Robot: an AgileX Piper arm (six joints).
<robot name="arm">
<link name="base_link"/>
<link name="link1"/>
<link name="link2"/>
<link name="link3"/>
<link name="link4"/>
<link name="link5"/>
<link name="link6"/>
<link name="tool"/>
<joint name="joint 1" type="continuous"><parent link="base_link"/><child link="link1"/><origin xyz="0 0 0.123" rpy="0 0 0"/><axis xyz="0 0 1"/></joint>
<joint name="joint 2" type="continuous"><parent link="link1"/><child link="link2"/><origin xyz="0 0 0" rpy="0 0 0"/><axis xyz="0 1 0"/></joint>
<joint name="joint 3" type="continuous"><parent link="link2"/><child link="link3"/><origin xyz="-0.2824 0 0.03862" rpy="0 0 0"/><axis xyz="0 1 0"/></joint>
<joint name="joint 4" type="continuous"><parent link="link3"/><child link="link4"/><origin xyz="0.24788 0 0.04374" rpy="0 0 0"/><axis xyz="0.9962 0 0.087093"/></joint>
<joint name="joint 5" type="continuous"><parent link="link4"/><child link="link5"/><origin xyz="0 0 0" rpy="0 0 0"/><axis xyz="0 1 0"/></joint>
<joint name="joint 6" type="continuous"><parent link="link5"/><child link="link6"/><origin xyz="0.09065 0 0.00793" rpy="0 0 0"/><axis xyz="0.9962 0 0.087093"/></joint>
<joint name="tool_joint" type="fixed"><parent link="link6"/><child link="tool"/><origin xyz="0 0 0" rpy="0 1.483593 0"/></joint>
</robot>
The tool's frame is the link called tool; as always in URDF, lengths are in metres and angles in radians. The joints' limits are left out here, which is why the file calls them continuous.
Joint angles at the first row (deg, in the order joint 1, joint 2, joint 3, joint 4, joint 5, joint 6):
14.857 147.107 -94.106 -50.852 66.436 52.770
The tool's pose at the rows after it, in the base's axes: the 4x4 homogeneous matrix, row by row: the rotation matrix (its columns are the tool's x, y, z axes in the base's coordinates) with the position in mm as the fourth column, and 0 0 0 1 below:
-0.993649, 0.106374, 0.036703, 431.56; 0.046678, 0.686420, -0.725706, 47.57; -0.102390, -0.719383, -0.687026, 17.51; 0, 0, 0, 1
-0.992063, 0.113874, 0.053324, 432.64; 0.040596, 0.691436, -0.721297, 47.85; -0.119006, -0.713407, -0.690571, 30.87; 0, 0, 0, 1
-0.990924, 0.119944, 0.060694, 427.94; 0.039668, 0.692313, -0.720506, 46.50; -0.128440, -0.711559, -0.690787, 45.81; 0, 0, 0, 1
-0.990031, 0.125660, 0.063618, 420.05; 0.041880, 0.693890, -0.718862, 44.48; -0.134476, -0.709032, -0.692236, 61.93; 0, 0, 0, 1
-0.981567, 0.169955, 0.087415, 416.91; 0.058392, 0.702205, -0.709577, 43.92; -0.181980, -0.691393, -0.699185, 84.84; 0, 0, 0, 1
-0.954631, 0.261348, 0.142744, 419.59; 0.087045, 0.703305, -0.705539, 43.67; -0.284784, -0.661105, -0.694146, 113.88; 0, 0, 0, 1
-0.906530, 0.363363, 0.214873, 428.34; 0.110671, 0.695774, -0.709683, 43.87; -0.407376, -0.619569, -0.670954, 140.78; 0, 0, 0, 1
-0.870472, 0.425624, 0.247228, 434.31; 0.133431, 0.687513, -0.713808, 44.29; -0.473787, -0.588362, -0.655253, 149.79; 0, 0, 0, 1
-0.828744, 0.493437, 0.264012, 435.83; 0.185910, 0.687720, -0.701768, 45.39; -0.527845, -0.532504, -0.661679, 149.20; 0, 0, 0, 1
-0.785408, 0.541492, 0.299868, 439.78; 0.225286, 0.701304, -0.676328, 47.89; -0.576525, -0.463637, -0.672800, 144.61; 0, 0, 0, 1
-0.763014, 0.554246, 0.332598, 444.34; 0.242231, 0.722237, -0.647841, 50.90; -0.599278, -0.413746, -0.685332, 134.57; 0, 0, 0, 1
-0.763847, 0.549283, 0.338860, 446.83; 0.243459, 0.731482, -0.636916, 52.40; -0.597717, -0.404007, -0.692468, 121.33; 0, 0, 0, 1
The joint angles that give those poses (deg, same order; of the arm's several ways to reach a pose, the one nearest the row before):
14.858 146.106 -94.107 -50.852 66.437 51.394
14.857 144.081 -93.512 -50.853 66.436 50.830
14.858 141.103 -91.156 -50.932 66.496 50.775
14.857 137.548 -88.014 -50.820 66.549 50.775
14.857 133.609 -86.349 -50.542 66.539 51.691
14.858 129.773 -86.439 -51.522 66.616 54.762
14.858 127.506 -88.592 -53.797 66.688 58.762
14.857 127.339 -90.226 -55.115 66.688 61.957
14.858 127.338 -90.224 -55.100 65.448 66.861
14.858 127.819 -90.224 -55.396 62.578 71.593
14.858 129.012 -90.226 -55.819 59.318 74.626
14.857 130.693 -90.227 -56.291 57.618 76.048

